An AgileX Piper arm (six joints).
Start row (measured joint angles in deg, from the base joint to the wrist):
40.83, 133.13, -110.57, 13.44, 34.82, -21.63
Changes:
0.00, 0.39, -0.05, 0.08, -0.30, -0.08
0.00, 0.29, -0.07, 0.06, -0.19, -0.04
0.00, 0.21, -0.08, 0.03, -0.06, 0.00
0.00, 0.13, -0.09, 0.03, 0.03, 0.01
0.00, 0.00, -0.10, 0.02, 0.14, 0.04
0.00, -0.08, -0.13, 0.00, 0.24, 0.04
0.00, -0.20, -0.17, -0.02, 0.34, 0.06
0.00, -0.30, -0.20, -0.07, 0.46, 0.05
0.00, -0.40, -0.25, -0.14, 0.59, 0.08
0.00, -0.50, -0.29, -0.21, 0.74, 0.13
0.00, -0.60, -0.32, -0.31, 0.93, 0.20
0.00, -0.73, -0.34, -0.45, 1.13, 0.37
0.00, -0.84, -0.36, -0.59, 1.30, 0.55
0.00, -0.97, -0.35, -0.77, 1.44, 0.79
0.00, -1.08, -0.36, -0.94, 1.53, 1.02
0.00, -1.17, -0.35, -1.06, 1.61, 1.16
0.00, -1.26, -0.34, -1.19, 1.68, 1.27
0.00, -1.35, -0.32, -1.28, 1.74, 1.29
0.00, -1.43, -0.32, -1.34, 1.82, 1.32
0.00, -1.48, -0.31, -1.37, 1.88, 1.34
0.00, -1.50, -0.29, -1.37, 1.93, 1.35
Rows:
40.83, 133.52, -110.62, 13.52, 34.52, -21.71
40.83, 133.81, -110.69, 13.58, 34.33, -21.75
40.83, 134.02, -110.77, 13.61, 34.27, -21.75
40.83, 134.15, -110.86, 13.64, 34.30, -21.74
40.83, 134.15, -110.96, 13.66, 34.44, -21.70
40.83, 134.07, -111.09, 13.66, 34.68, -21.66
40.83, 133.87, -111.26, 13.64, 35.02, -21.60
40.83, 133.57, -111.46, 13.57, 35.48, -21.55
40.83, 133.17, -111.71, 13.43, 36.07, -21.47
40.83, 132.67, -112.00, 13.22, 36.81, -21.34
40.83, 132.07, -112.32, 12.91, 37.74, -21.14
40.83, 131.34, -112.66, 12.46, 38.87, -20.77
40.83, 130.50, -113.02, 11.87, 40.17, -20.22
40.83, 129.53, -113.37, 11.10, 41.61, -19.43
40.83, 128.45, -113.73, 10.16, 43.14, -18.41
40.83, 127.28, -114.08, 9.10, 44.75, -17.25
40.83, 126.02, -114.42, 7.91, 46.43, -15.98
40.83, 124.67, -114.74, 6.63, 48.17, -14.69
40.83, 123.24, -115.06, 5.29, 49.99, -13.37
40.83, 121.76, -115.37, 3.92, 51.87, -12.03
40.83, 120.26, -115.66, 2.55, 53.80, -10.68

